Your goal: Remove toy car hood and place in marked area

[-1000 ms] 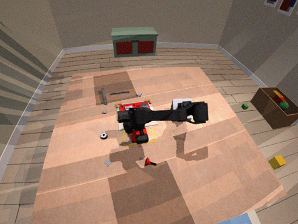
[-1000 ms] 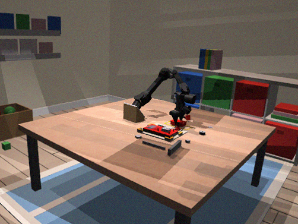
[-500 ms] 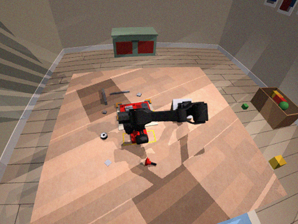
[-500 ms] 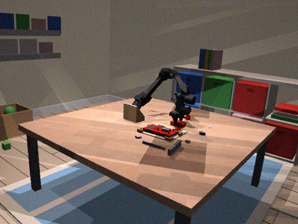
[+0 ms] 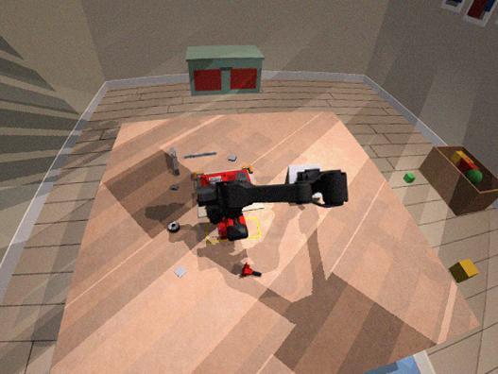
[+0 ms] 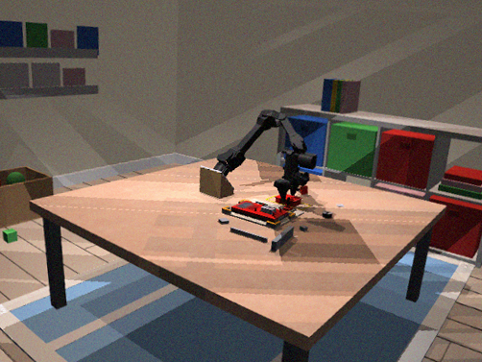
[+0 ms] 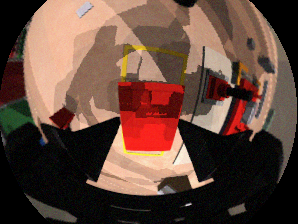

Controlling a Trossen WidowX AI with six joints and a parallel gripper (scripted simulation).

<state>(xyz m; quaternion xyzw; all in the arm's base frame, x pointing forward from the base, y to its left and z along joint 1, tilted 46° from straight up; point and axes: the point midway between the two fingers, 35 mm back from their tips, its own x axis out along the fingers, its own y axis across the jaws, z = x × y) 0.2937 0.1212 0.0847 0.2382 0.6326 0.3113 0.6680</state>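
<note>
Now: gripper tip right at the hood. Round my gripper tip: grey bar 37 cm to the right, 23 cm ahead; then black wheel 21 cm ahead, 2 cm to the right.
</note>
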